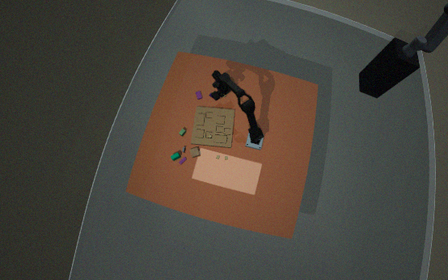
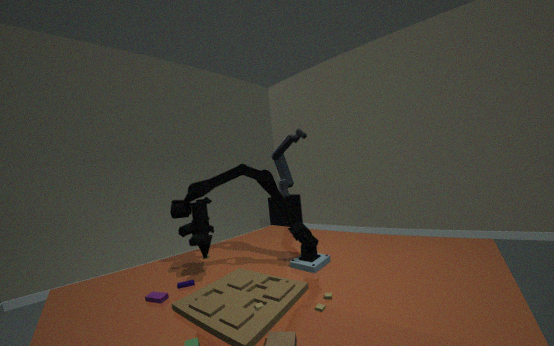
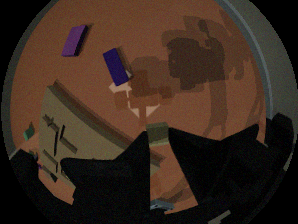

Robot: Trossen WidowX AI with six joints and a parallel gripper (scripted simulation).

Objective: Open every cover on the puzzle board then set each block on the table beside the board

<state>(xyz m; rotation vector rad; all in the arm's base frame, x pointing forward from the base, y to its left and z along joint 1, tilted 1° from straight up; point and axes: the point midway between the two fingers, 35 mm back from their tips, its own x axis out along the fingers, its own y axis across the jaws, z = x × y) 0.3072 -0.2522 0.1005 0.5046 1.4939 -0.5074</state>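
Now: the tan puzzle board 2 cm ahead of my gripper tip, 25 cm to the left of it and 7 cm below it. Round my gripper tip: dark purple block: 9 cm ahead, 1 cm to the right, 8 cm below.
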